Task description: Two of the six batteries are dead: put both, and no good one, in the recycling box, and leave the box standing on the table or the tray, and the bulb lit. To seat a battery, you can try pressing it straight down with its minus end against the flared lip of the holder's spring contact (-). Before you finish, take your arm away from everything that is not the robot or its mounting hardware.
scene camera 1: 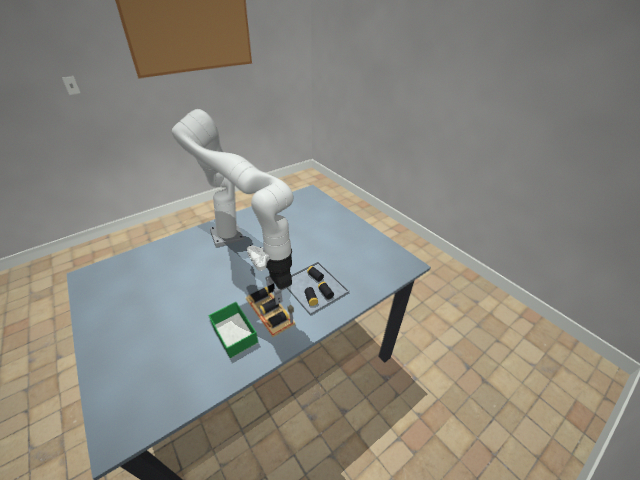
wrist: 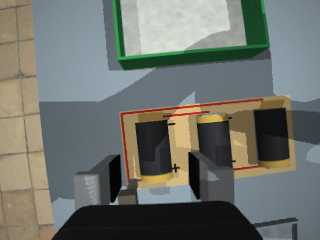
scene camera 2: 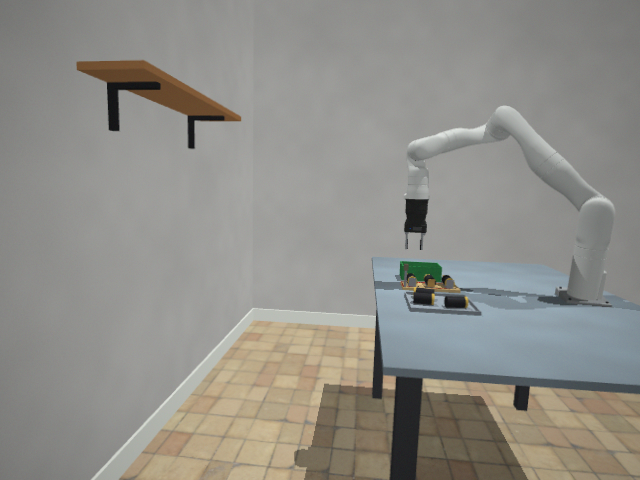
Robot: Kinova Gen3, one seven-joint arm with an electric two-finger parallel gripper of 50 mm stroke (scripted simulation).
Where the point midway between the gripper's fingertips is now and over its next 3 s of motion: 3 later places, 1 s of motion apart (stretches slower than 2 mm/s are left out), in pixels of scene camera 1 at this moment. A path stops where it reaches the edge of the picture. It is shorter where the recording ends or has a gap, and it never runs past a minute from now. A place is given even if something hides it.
My gripper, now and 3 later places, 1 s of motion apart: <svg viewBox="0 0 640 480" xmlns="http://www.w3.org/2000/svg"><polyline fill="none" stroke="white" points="275,296 276,300 277,312 278,319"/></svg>
